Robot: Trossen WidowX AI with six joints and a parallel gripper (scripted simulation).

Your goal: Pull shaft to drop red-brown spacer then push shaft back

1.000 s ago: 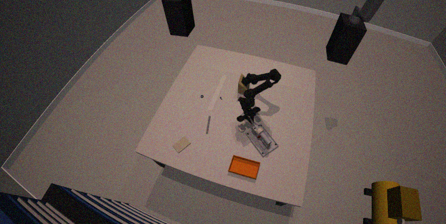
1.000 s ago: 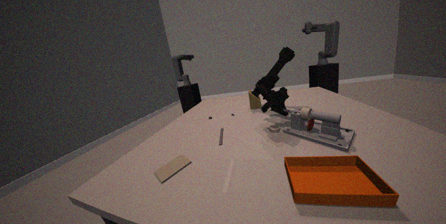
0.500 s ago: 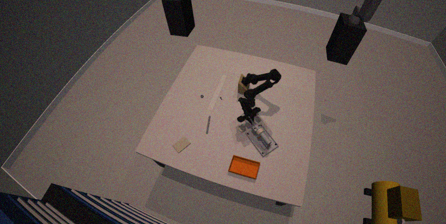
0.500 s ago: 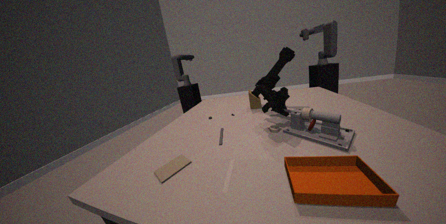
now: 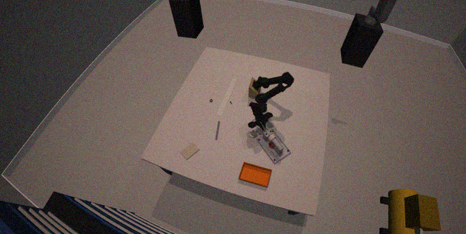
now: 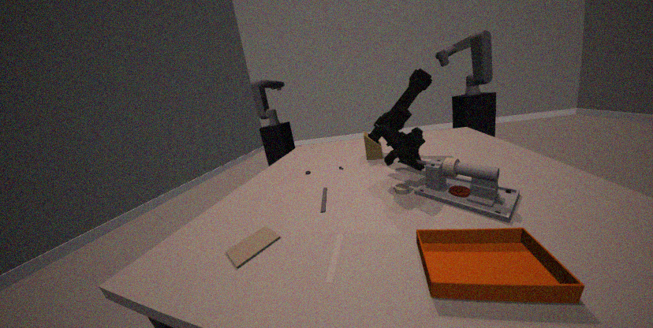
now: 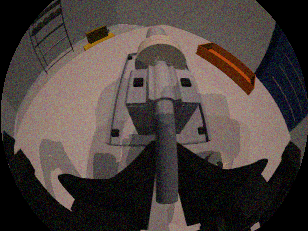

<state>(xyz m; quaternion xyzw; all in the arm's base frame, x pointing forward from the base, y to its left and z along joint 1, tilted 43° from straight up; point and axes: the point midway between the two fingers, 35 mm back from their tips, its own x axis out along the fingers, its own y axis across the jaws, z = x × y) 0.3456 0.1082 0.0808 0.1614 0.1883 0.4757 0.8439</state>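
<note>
Now: the shaft 2 cm ahead of my gripper tip, 2 cm to the left of it and 3 cm above it. Round my gripper tip: support block (9 cm ahead, 10 cm to the left); cream spacer (4 cm ahead, 8 cm to the right, 5 cm below); red-brown spacer (8 cm ahead, 8 cm to the left, 4 cm below).
</note>
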